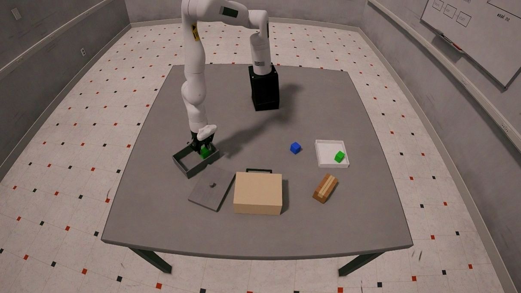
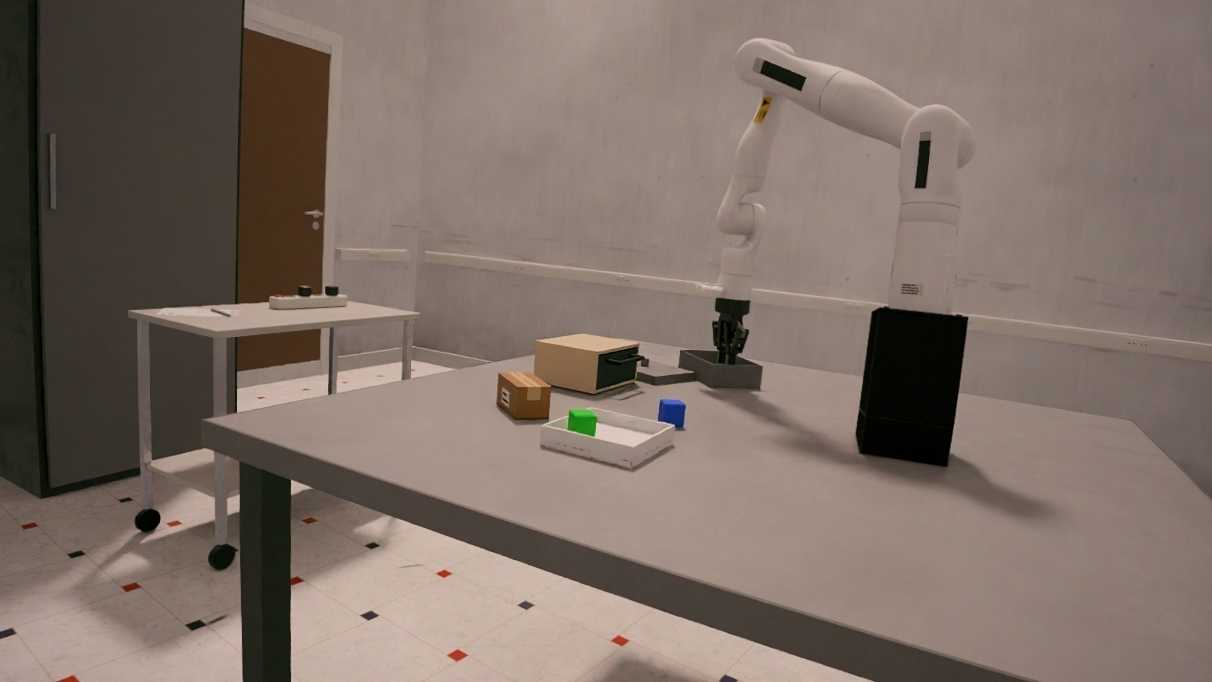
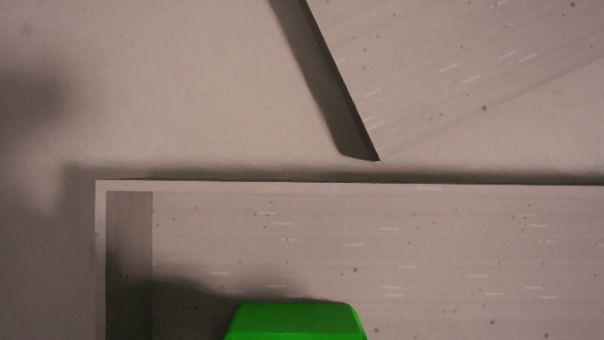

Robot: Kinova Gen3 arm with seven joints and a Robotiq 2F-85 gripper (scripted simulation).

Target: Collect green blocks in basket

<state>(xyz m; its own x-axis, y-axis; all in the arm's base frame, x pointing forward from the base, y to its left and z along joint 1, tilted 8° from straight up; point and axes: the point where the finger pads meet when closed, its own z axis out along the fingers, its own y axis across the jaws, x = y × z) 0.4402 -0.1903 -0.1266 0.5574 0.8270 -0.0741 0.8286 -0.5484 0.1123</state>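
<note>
Now: the metal box 3 cm ahead of my hand, 3 cm to the right of it and 2 cm below it. Also, from my hand: light wooden cabinet 15 cm ahead, 28 cm to the left, 1 cm below; lid 16 cm ahead, 9 cm to the left, 3 cm below; drawer 14 cm ahead, 28 cm to the left, 1 cm below.
</note>
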